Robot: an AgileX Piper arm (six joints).
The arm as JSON. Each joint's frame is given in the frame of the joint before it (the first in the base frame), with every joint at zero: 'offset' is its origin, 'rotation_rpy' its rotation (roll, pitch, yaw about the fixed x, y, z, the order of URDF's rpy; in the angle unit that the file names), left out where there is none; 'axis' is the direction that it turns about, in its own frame. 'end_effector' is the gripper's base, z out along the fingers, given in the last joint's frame.
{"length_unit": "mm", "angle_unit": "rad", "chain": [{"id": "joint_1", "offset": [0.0, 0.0, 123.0], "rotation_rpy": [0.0, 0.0, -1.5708], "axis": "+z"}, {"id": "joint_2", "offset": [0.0, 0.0, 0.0], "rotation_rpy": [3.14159, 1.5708, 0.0], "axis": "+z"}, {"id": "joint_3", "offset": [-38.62, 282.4, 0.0], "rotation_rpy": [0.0, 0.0, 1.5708], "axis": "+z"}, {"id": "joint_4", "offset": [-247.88, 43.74, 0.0], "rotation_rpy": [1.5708, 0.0, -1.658], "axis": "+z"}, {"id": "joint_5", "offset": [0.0, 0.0, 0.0], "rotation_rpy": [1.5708, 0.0, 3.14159], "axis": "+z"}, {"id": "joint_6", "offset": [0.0, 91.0, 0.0], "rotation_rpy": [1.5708, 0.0, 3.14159], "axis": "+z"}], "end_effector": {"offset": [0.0, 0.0, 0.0]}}
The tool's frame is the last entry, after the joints.
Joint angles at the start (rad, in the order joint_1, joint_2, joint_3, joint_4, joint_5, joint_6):
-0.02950, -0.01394, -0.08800, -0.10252, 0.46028, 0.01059
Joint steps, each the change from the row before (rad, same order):
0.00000, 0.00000, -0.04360, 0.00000, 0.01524, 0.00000
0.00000, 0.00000, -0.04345, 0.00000, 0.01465, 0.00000
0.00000, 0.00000, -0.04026, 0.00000, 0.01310, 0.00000
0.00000, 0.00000, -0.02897, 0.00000, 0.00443, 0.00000
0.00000, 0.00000, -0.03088, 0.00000, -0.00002, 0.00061
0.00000, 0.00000, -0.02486, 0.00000, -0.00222, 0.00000
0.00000, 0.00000, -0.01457, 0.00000, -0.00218, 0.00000
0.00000, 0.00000, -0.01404, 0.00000, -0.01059, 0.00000
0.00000, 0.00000, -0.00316, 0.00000, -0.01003, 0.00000
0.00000, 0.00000, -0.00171, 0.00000, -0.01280, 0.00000
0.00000, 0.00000, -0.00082, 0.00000, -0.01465, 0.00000
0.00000, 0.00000, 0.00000, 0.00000, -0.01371, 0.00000
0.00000, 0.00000, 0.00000, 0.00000, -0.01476, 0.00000
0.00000, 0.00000, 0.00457, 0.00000, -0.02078, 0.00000
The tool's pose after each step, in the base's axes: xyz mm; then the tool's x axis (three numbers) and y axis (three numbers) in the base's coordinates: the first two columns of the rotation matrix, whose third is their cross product. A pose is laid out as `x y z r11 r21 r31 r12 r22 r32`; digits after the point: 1 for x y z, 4 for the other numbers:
44.1 -5.6 215.2 -0.2435 -0.0733 -0.9671 0.0555 0.9945 -0.0893
41.1 -5.6 228.1 -0.2156 -0.0734 -0.9737 0.0595 0.9943 -0.0882
37.7 -5.6 239.9 -0.1891 -0.0736 -0.9792 0.0632 0.9942 -0.0869
35.2 -5.6 248.8 -0.1650 -0.0741 -0.9835 0.0657 0.9941 -0.0859
32.2 -5.5 258.6 -0.1345 -0.0743 -0.9881 0.0684 0.9941 -0.0841
29.6 -5.4 266.6 -0.1077 -0.0753 -0.9913 0.0705 0.9940 -0.0831
28.0 -5.3 271.3 -0.0911 -0.0758 -0.9929 0.0717 0.9940 -0.0825
26.5 -5.2 276.6 -0.0666 -0.0771 -0.9948 0.0727 0.9940 -0.0819
26.1 -5.1 278.5 -0.0535 -0.0780 -0.9955 0.0729 0.9940 -0.0818
26.0 -5.0 280.2 -0.0390 -0.0790 -0.9961 0.0729 0.9940 -0.0817
25.9 -4.9 281.8 -0.0236 -0.0801 -0.9965 0.0728 0.9940 -0.0816
25.9 -4.7 283.0 -0.0100 -0.0811 -0.9967 0.0726 0.9940 -0.0816
26.0 -4.6 284.4 0.0048 -0.0822 -0.9966 0.0724 0.9940 -0.0816
26.5 -4.5 284.8 0.0209 -0.0835 -0.9963 0.0718 0.9941 -0.0818

